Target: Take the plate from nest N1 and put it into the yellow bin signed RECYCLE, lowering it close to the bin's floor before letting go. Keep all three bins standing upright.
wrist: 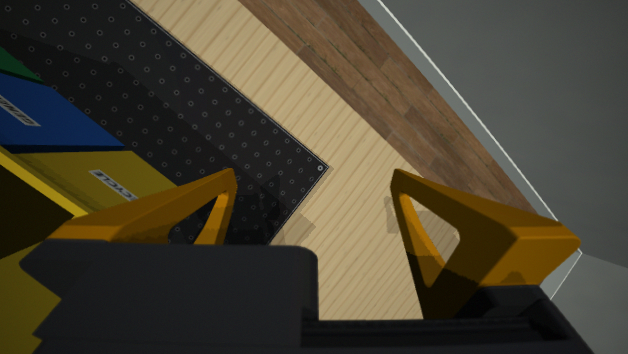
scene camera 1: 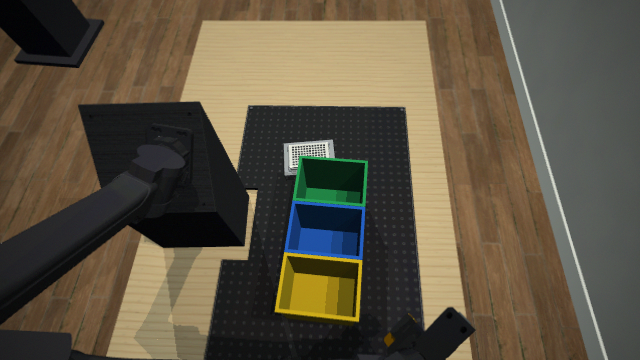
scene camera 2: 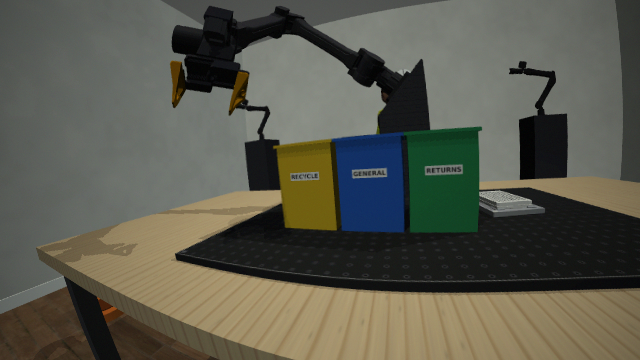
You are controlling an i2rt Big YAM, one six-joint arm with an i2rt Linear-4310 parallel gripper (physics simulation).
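Places are measured from the arm's base along level axes (x right, y ahead, z up), in centimetres.
Pixels of known places: gripper, fingertip midpoint: (wrist: 313, 177) (scene camera 2: 201, 109); arm's base at its link origin: (scene camera 1: 172, 154) (scene camera 2: 400, 89).
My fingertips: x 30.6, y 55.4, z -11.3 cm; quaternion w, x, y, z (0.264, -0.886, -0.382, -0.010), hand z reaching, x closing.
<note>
Ahead of a thing's pixels: the offset from my fingertips to its top centre. Level surfaces: height alone.
The white plate {dx -53.4, dy -32.1, dz -22.4 cm} (scene camera 1: 309, 153) (scene camera 2: 504, 199) lies flat in its grey nest (scene camera 1: 286, 165) (scene camera 2: 534, 210), beside the green bin; the green bin hides part of it in both scene views. No nest label can be read. The yellow RECYCLE bin {dx -11.2, dy -23.0, dz -7.0 cm} (scene camera 1: 318, 291) (scene camera 2: 309, 202) (wrist: 107, 177) stands upright at the end of the row, and its floor shows bare in scene camera 1. My gripper (scene camera 2: 204, 107) (wrist: 313, 177) is open and empty, high above the table, past the yellow bin on the side away from the plate. In scene camera 1 it is partly cut off at the bottom edge.
The blue GENERAL bin {dx -24.2, dy -23.1, dz -7.0 cm} (scene camera 1: 325, 240) (scene camera 2: 371, 200) (wrist: 55, 117) and the green RETURNS bin {dx -37.3, dy -23.2, dz -7.0 cm} (scene camera 1: 332, 196) (scene camera 2: 444, 200) (wrist: 15, 67) stand upright in line with the yellow one on the black mat {dz -25.0 cm} (scene camera 1: 390, 150) (scene camera 2: 390, 260) (wrist: 200, 100). The arm's black base block (scene camera 1: 185, 230) (scene camera 2: 407, 107) stands beside the row.
</note>
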